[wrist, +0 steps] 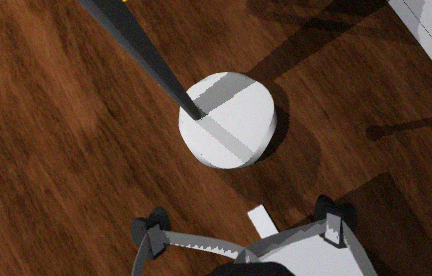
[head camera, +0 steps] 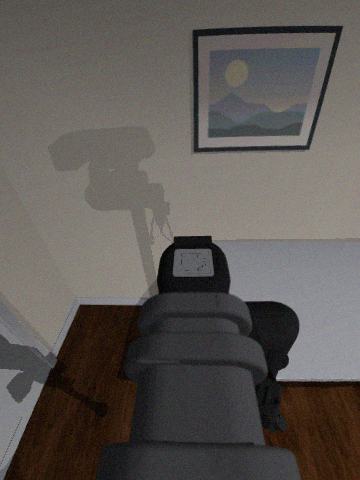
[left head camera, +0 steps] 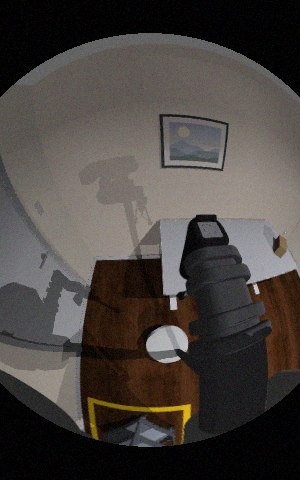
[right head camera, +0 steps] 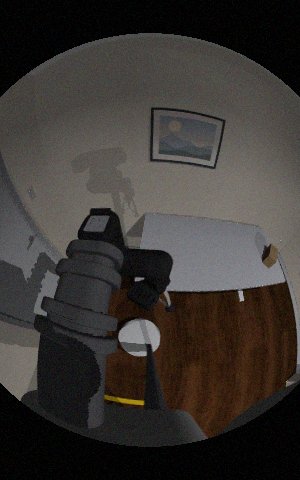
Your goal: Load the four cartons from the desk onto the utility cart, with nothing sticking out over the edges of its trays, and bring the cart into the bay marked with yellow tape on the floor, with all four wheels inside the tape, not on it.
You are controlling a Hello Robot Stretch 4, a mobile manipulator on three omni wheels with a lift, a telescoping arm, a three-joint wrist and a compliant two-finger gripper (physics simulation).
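Seen in the pictures: gripper, fingertip midpoint: (wrist: 240, 218); robot's base at its link origin: (wrist: 228, 124) (left head camera: 166, 342) (right head camera: 139, 336).
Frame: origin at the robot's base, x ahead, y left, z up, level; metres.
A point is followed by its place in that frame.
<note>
A brown carton (left head camera: 280, 246) {y -1.176, x 0.568, z 0.806 m} (right head camera: 270, 256) {y -1.182, x 0.563, z 0.808 m} stands near the right end of the white desk (head camera: 320, 300) {y -0.588, x 0.683, z 0.692 m} (left head camera: 172, 260) {y -0.055, x 0.632, z 0.692 m} (right head camera: 200, 255) {y -0.466, x 0.646, z 0.692 m}. Part of the grey utility cart (left head camera: 145, 432) shows at the bottom of the left head view, within the yellow tape (left head camera: 140, 404) {y 0.299, x -0.871, z -0.033 m} (right head camera: 124, 400) {y 0.116, x -0.906, z -0.028 m}. The cart's wheels and its load cannot be made out there. The other cartons do not show. My gripper (wrist: 240, 218) {y -0.088, x 0.218, z 0.995 m} is open and empty, its fingers wide apart. It hangs over the floor near the desk's left front corner, away from the carton and the cart.
My white round base (left head camera: 167, 344) {y -0.003, x -0.006, z 0.187 m} (right head camera: 139, 337) {y -0.006, x -0.001, z 0.187 m} (wrist: 227, 122) {y -0.007, x 0.017, z 0.187 m} stands on the wooden floor between desk and tape. White desk legs (left head camera: 173, 302) (right head camera: 241, 295) (wrist: 262, 220) stand under the front edge. A framed picture (head camera: 265, 92) {y -0.316, x 1.145, z 1.467 m} hangs above the desk. A wall runs along the left.
</note>
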